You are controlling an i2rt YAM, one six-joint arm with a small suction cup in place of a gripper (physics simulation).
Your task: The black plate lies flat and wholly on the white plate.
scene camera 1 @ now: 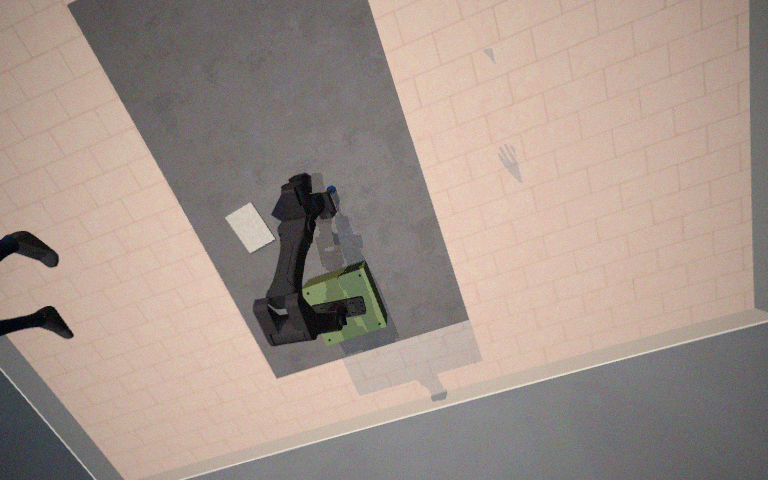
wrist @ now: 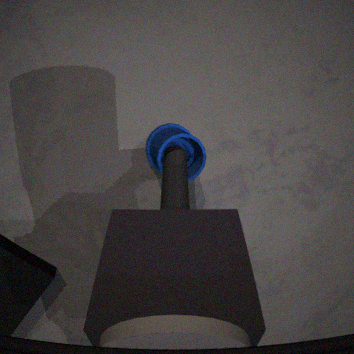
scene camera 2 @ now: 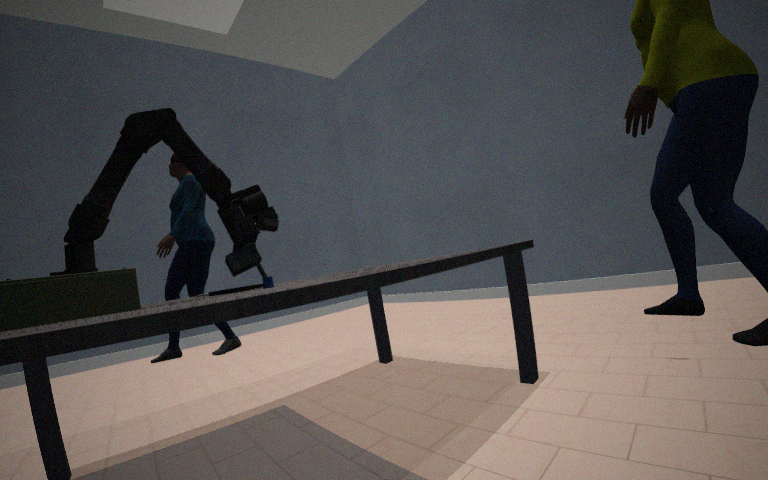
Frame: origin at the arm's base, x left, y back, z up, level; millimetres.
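Seen in the pictures: hand, tool point: [scene camera 1: 333, 187] [wrist: 174, 134]; arm's base, link origin: [scene camera 1: 338, 309] [scene camera 2: 81, 277].
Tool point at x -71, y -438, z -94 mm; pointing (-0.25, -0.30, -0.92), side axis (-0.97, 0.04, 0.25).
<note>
Offsets run from my tool point to a thing's top centre.
The white plate {dx +347, dy +84, dz +11 mm} [scene camera 1: 249, 227] lies on the dark table left of the arm in scene camera 1; it does not show in the wrist view. The black plate {dx +166, dy +63, dz +16 mm} [scene camera 1: 281, 208] [scene camera 2: 235, 289] [wrist: 22, 287] lies flat on the table, apart from the white plate. In scene camera 1 the arm hides most of it; in the wrist view part of it shows at the lower left. My blue suction cup [scene camera 1: 331, 189] [scene camera 2: 267, 281] [wrist: 176, 152] is open and holds nothing. It is down at the table surface, beside the black plate and not over it. Whether it touches the table is hard to tell.
The arm stands on a green box [scene camera 1: 370, 314] [scene camera 2: 73, 294] on the table [scene camera 1: 283, 84] [scene camera 2: 453, 262]. A person in blue [scene camera 2: 192, 209] stands behind the table, and a person in yellow-green [scene camera 2: 696, 50] stands at the right. Shadows fall across the tabletop.
</note>
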